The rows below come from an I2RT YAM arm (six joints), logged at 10 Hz.
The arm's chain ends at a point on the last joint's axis. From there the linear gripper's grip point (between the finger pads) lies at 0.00 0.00 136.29 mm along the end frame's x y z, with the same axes.
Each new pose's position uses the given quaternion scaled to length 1; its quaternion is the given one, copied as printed.
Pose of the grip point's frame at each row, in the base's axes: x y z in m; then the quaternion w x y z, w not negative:
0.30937 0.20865 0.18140 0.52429 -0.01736 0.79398 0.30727
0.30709 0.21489 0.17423 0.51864 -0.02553 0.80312 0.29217
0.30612 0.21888 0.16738 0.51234 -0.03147 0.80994 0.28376
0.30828 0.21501 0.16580 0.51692 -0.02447 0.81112 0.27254
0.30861 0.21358 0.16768 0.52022 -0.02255 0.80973 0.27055
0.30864 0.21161 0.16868 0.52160 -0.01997 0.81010 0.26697
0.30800 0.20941 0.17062 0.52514 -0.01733 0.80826 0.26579
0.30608 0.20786 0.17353 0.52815 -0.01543 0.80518 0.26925
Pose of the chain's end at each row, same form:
0.19736 0.13967 0.21703 0.52429 -0.01736 0.79398 0.30727
0.19559 0.14732 0.21393 0.51864 -0.02553 0.80312 0.29217
0.19544 0.15184 0.21017 0.51234 -0.03147 0.80994 0.28376
0.19581 0.15130 0.20901 0.51692 -0.02447 0.81112 0.27254
0.19545 0.15067 0.21025 0.52022 -0.02255 0.80973 0.27055
0.19492 0.14982 0.21138 0.52160 -0.01997 0.81010 0.26697
0.19356 0.14837 0.21248 0.52514 -0.01733 0.80826 0.26579
0.19130 0.14654 0.21402 0.52815 -0.01543 0.80518 0.26925

